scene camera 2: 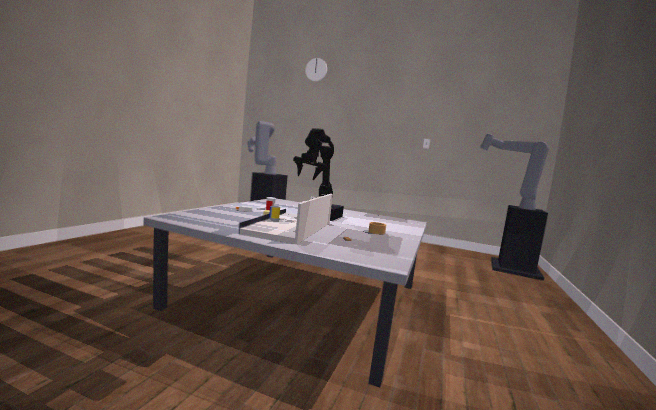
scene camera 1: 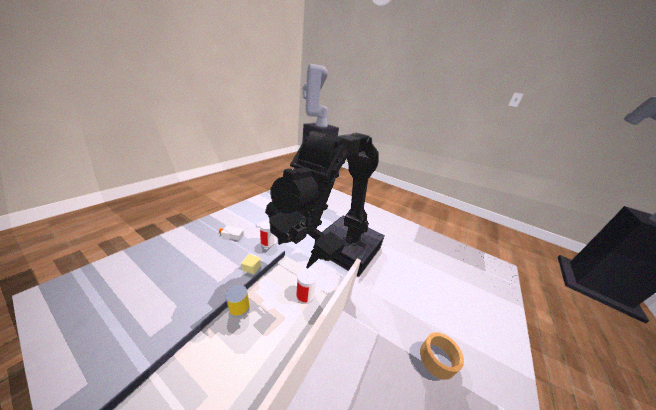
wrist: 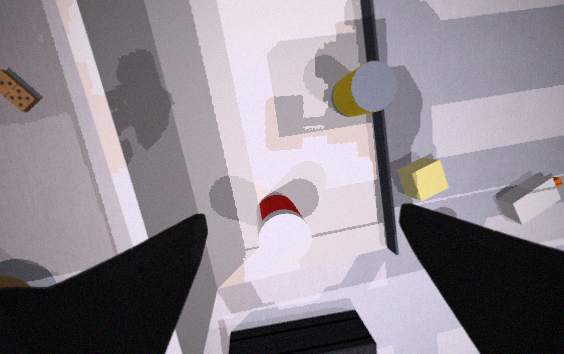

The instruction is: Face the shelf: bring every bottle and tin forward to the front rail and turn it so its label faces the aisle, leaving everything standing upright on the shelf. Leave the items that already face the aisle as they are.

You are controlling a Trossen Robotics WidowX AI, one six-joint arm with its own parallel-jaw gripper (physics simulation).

Labels:
same spot on white shelf tray: (scene camera 1: pixel 246 355) = (scene camera 2: pixel 287 224)

